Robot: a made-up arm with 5 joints.
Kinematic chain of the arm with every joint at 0, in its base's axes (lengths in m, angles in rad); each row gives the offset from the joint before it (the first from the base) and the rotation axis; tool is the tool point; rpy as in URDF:
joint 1: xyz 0 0 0.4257 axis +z
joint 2: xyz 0 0 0 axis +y
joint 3: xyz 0.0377 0 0.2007 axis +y
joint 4: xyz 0.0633 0 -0.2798 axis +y
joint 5: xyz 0.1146 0 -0.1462 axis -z
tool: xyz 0 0 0 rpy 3.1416 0 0
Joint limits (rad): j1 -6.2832..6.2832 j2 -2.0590..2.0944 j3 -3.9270..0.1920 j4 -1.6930..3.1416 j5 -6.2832..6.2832
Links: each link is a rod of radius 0.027 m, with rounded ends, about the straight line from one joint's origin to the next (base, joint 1, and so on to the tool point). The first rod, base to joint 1, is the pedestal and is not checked.
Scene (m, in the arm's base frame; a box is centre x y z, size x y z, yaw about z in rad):
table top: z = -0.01
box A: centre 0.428 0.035 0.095 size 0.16 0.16 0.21 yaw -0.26
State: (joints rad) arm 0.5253 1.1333 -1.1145 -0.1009 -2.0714
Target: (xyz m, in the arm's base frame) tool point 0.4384 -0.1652 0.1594
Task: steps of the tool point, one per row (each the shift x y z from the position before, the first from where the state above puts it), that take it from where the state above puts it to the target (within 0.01 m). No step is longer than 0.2 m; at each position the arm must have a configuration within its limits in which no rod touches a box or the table.
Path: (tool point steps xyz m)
1: 0.0371 0.0441 0.0895
2: 0.0165 0.0356 0.0959
3: -0.0028 0.0245 0.0972
4: 0.0832 -0.0948 0.0672
5: 0.0485 -0.1199 0.0707
6: 0.0067 -0.1305 0.0727
7: -0.0365 -0.1249 0.0730
8: 0.0292 -0.0133 -0.1588
9: -0.0156 0.0031 -0.1600
10: -0.0584 0.0193 -0.1473

